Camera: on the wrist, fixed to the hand. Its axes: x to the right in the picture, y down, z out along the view.
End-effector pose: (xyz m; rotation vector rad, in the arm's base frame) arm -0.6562 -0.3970 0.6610 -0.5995 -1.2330 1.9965
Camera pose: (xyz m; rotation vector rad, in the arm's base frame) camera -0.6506 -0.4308 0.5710 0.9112 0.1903 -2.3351
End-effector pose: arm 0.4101 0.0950 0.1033 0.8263 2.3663 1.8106
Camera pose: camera 0.4591 0.0771 0.1843 -2.0344 -1.1328 -0.6673
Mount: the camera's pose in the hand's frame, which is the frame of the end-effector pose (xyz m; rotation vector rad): -0.0275 0.0891 -0.0240 0.3862 -0.2489 1.5603
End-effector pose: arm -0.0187 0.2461 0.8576 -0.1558 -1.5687 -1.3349
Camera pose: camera 0.0666 0.2739 0.8924 -1.0614 -1.2487 0.2146
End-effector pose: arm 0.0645 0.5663 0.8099 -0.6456 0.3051 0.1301
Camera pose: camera 0.0137 0.6216 0.7496 0.1249 0.5178 1.5887
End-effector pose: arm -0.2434 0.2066 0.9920 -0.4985 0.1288 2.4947
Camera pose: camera -0.2653 0.1138 0.9785 -0.1502 -0.7356 -2.1617
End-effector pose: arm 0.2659 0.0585 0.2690 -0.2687 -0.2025 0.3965
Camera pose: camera 0.2156 0.1212 0.2161 0.0653 -0.1185 1.9981
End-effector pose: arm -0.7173 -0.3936 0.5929 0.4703 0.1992 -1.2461
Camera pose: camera -0.6395 -0.3379 0.6033 0.5866 -0.5664 0.2230
